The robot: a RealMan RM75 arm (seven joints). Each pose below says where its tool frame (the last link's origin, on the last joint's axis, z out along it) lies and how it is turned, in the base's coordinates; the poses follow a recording.
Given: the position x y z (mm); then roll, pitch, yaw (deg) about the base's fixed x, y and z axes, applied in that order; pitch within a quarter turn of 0, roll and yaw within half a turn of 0.
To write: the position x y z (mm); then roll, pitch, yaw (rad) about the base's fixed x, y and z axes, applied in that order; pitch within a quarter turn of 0, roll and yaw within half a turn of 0. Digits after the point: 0 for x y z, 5 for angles.
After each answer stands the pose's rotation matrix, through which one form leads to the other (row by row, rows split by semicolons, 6 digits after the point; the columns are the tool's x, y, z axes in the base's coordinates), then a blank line. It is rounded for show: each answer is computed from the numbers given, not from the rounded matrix.
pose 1, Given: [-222, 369, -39, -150.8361, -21.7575, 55.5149]
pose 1, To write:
[-222, 369, -39, -2.63259, -0.37974, 0.96892]
0.525857 0.822054 -0.218407; 0.765553 -0.345522 0.542718; 0.370679 -0.452594 -0.811021

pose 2, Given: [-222, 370, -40, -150.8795, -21.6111, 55.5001]
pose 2, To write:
[-222, 370, -40, -2.63334, -0.37718, 0.96866]
0.526589 0.821475 -0.218819; 0.766195 -0.347098 0.540803; 0.368305 -0.452439 -0.812189

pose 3, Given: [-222, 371, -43, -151.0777, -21.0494, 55.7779]
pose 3, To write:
[-222, 371, -43, -2.63680, -0.36738, 0.97351]
0.524874 0.821426 -0.223085; 0.771688 -0.348628 0.531936; 0.359173 -0.451351 -0.816870

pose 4, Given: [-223, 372, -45, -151.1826, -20.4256, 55.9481]
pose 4, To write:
[-223, 372, -45, -2.63863, -0.35649, 0.97648]
0.524738 0.820120 -0.228153; 0.776438 -0.351225 0.523245; 0.348991 -0.451713 -0.821073

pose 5, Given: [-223, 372, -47, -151.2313, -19.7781, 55.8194]
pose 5, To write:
[-223, 372, -47, -2.63948, -0.34519, 0.97423]
0.528663 0.816652 -0.231507; 0.778470 -0.357736 0.515760; 0.338378 -0.452885 -0.824861

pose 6, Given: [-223, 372, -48, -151.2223, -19.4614, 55.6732]
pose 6, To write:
[-223, 372, -48, -2.63933, -0.33967, 0.97168]
0.531694 0.814287 -0.232892; 0.778652 -0.361808 0.512637; 0.333172 -0.453908 -0.826417

